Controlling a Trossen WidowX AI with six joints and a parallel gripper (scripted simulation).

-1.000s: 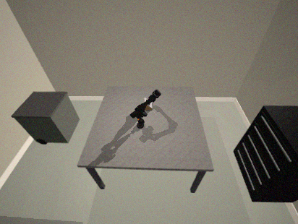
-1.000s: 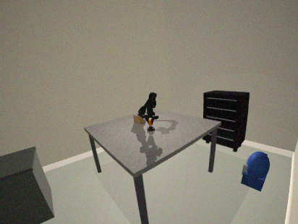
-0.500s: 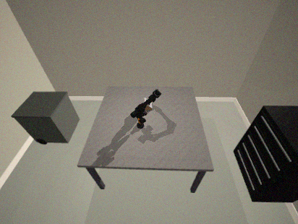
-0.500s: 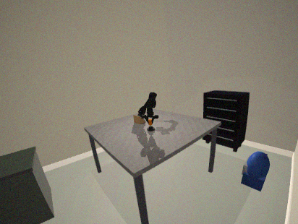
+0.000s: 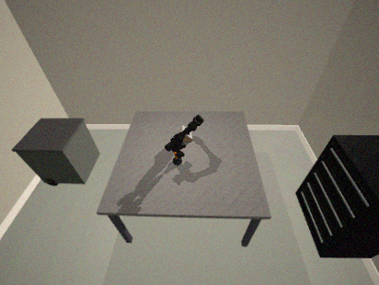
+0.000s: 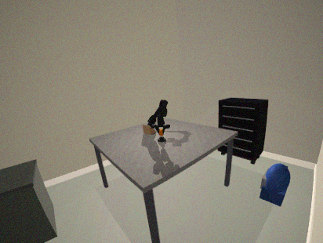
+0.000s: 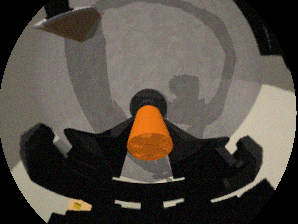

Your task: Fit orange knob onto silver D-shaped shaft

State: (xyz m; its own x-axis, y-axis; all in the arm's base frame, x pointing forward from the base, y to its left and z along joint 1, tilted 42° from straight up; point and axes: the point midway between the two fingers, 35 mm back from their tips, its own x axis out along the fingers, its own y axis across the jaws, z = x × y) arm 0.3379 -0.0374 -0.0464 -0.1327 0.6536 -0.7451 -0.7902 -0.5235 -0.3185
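Now: gripper tip 30 mm below the orange knob. From my gripper tip the other things lie so: dark round pedestal: 40 mm below.
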